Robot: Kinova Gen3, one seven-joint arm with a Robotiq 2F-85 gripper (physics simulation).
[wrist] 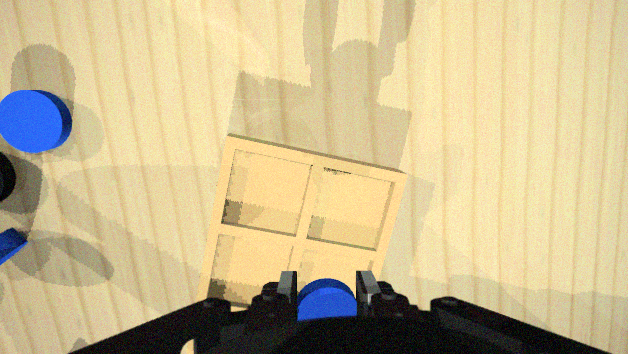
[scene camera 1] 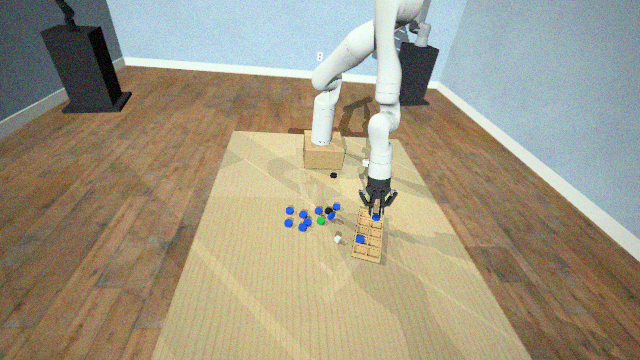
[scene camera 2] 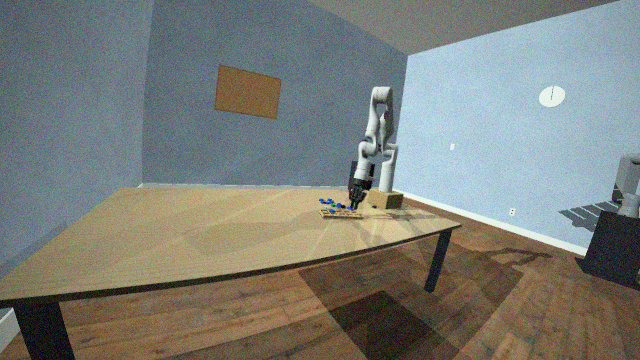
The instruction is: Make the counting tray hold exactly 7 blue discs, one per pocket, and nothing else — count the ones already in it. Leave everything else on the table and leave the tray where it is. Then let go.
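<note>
The wooden counting tray (scene camera 1: 367, 260) (scene camera 2: 341, 217) (wrist: 393, 213) has two columns of pockets. One blue disc (scene camera 1: 360, 239) (scene camera 2: 332, 211) sits in a left-column pocket near the tray's front end. My gripper (scene camera 1: 376, 217) (scene camera 2: 353, 207) (wrist: 326, 292) is shut on another blue disc (scene camera 1: 376, 218) (wrist: 327, 302) and holds it over the right column toward the tray's far end. The far pockets that show in the wrist view hold no disc. Several loose blue discs (scene camera 1: 303, 214) (wrist: 32, 121) lie left of the tray; one beside the green disc (scene camera 1: 331, 216) is tilted. My fingers hide part of the tray.
A green disc (scene camera 1: 321, 220) and a black disc (scene camera 1: 328, 211) (wrist: 4, 176) lie among the loose blue discs. A small white piece (scene camera 1: 337, 239) lies close to the tray's left side. A small black piece (scene camera 1: 333, 175) lies near the robot's wooden base (scene camera 1: 323, 157), and a white object (scene camera 1: 365, 163) is beside the arm.
</note>
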